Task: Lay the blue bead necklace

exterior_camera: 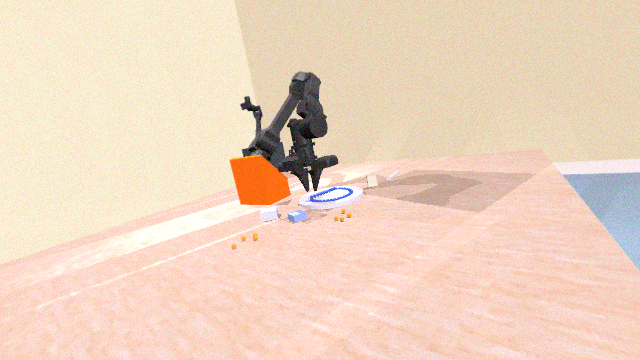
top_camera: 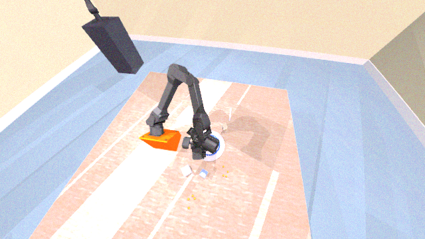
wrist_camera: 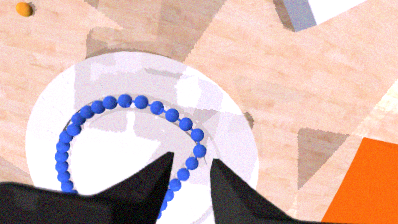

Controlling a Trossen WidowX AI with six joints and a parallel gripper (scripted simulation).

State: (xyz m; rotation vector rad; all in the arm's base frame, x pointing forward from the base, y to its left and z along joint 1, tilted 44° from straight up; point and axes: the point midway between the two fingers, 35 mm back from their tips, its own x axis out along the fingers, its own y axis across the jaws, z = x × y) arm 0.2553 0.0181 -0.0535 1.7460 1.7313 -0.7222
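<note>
My gripper tip is now 40 mm short of the round white bead board, 40 mm to the right of it and 30 mm above it. Round my gripper tip: white block 60 mm behind, 130 mm to the right, 20 mm below; light blue cube 30 mm ahead, 130 mm to the right, 30 mm below; beige cube 120 mm ahead, 180 mm to the left, 20 mm below.
</note>
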